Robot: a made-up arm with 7 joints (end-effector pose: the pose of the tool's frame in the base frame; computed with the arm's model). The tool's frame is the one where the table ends. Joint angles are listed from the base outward.
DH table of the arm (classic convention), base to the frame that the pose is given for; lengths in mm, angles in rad. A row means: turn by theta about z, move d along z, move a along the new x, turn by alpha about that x. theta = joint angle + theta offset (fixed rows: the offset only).
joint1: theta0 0, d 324.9, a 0, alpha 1.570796
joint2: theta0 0, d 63, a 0, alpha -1.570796
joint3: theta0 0, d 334.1, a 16.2, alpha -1.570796
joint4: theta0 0, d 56.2, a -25.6, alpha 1.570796
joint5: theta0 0, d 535.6, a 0, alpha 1.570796
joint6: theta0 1.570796, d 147, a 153.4, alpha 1.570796
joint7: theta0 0, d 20.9, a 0, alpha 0
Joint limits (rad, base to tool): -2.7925..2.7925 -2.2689..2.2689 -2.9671..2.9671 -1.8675..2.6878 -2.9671..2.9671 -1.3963..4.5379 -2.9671..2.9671
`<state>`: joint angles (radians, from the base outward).
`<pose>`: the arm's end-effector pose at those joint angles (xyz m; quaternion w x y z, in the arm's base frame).
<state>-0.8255 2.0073 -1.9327 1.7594 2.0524 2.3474 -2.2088</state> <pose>-0.3568 -0.2942 0.1632 0.2204 0.1733 0.8603 -0.4257</pose>
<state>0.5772 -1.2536 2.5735 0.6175 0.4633 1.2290 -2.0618</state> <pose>0.5347 0.6031 0.7686 0.7642 -0.2107 -0.0908 -0.6028</pose>
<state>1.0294 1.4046 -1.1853 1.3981 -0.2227 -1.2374 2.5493</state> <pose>0.3960 -0.6114 0.4898 0.0349 0.4000 -0.7582 -0.5137</pose>
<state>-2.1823 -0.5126 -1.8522 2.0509 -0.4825 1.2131 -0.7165</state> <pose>-0.5369 0.4355 0.6312 0.0311 -0.1741 0.8325 0.5251</pose>
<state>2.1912 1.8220 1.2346 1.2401 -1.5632 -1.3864 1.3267</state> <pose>0.1286 -0.7853 0.4003 0.6675 -0.6813 0.2463 -0.1720</pose>
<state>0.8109 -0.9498 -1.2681 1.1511 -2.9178 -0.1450 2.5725</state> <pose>0.9591 0.1681 0.4416 0.3549 -0.1270 0.3095 0.8730</pose>
